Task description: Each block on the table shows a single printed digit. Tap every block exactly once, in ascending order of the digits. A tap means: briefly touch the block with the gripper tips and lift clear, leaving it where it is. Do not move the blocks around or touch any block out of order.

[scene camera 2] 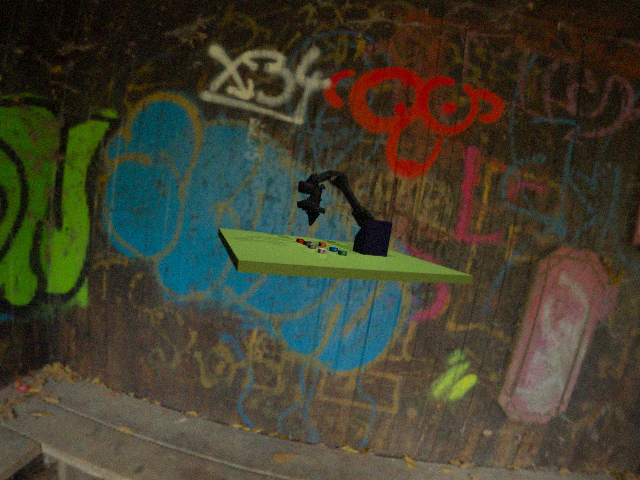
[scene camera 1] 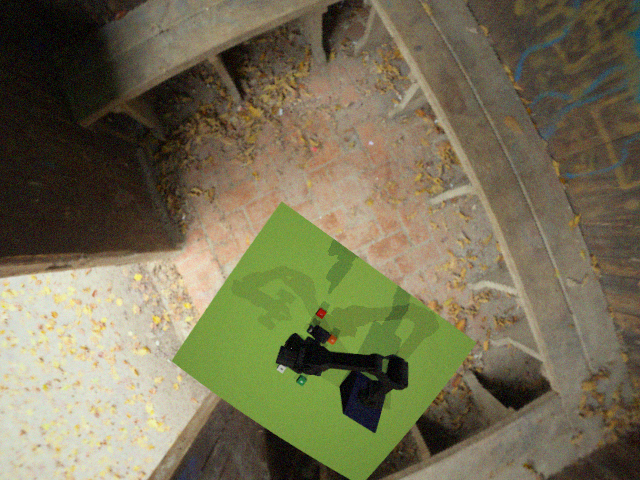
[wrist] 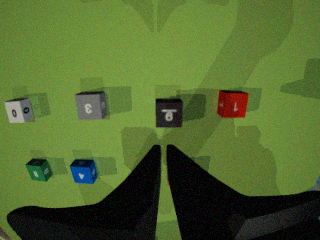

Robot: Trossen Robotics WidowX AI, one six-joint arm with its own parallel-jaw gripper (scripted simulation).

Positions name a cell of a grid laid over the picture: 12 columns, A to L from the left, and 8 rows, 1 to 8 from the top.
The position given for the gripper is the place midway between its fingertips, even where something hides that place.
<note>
The gripper (wrist: G6) is shut, holding nothing. Also in view: a red block (wrist: I4), a grey block (wrist: D4) and a black block (wrist: G4).
Scene camera 1 does not show the grey block, which is hidden by the gripper.
</note>
